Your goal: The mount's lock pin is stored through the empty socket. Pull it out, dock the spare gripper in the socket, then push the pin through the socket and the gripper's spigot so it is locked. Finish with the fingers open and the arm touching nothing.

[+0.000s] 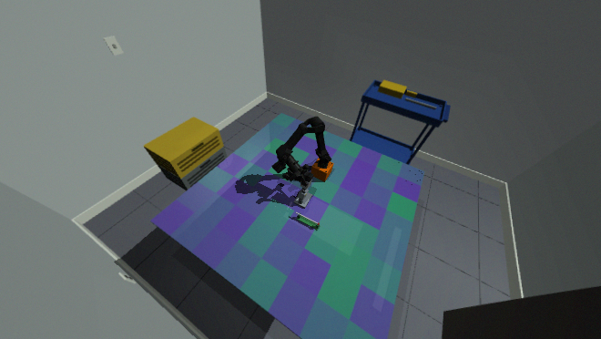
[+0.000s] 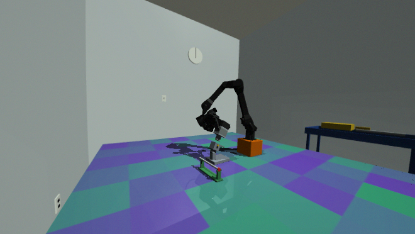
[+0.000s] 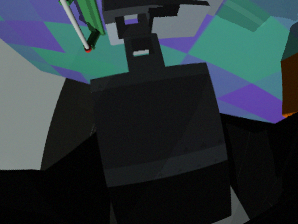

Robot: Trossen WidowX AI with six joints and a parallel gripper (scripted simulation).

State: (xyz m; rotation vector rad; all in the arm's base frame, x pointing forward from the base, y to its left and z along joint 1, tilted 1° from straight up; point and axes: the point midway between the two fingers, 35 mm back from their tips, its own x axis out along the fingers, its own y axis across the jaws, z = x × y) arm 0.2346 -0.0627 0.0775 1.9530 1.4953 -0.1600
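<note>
The green cradle is 150 mm ahead of my gripper tip, 60 mm to the left of it and 140 mm below it. The rest, counted from my gripper tip: grey mount (20 mm ahead, 20 mm to the right, 110 mm below); then spare gripper (10 mm to the right).
</note>
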